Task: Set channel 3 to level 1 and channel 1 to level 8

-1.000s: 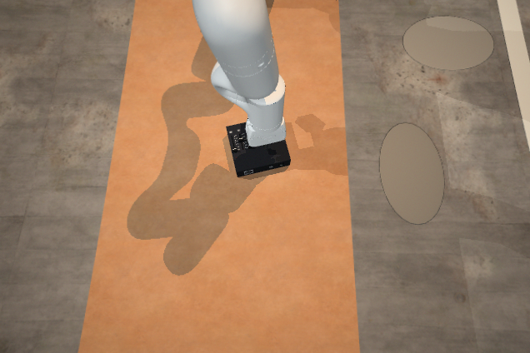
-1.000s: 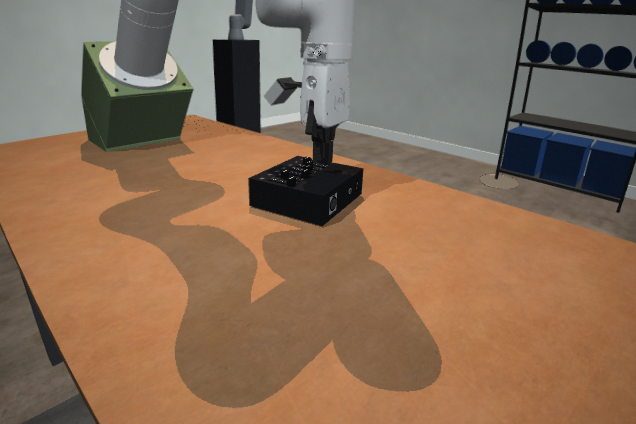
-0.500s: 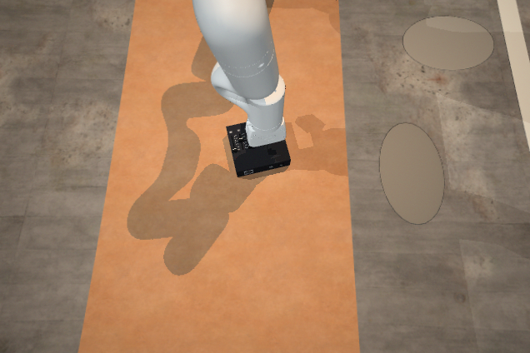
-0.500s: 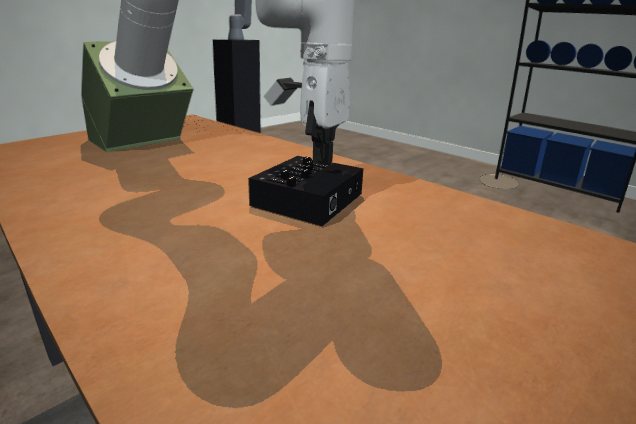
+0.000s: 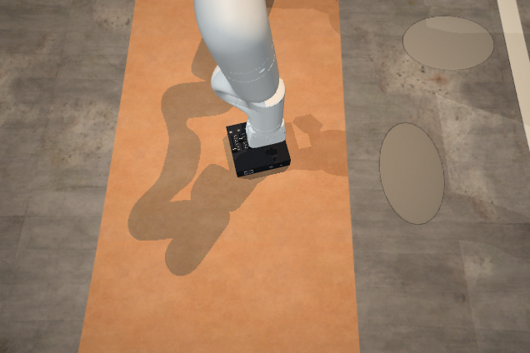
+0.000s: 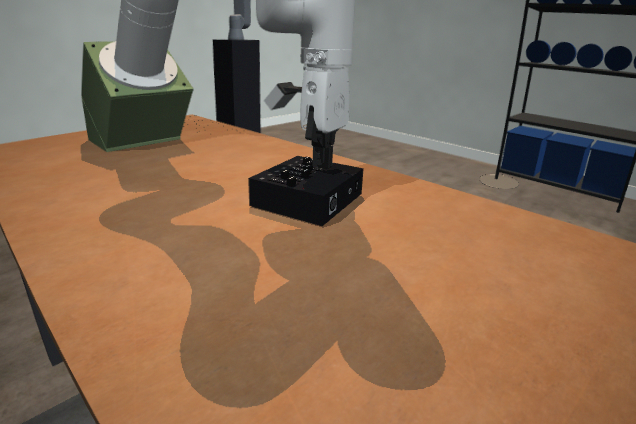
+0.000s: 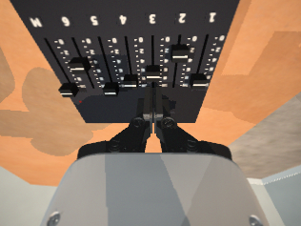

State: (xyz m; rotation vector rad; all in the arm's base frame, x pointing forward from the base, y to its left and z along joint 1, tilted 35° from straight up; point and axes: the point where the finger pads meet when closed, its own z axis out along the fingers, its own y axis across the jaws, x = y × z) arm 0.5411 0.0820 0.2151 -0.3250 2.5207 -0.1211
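Now: the channel 3 cap 30 mm behind my hand, 10 mm to the right of it and 20 mm below it. The rest, counted from my hand: channel 2 cap 50 mm behind, 10 mm to the left, 20 mm below; channel 1 cap 30 mm behind, 40 mm to the left, 20 mm below.
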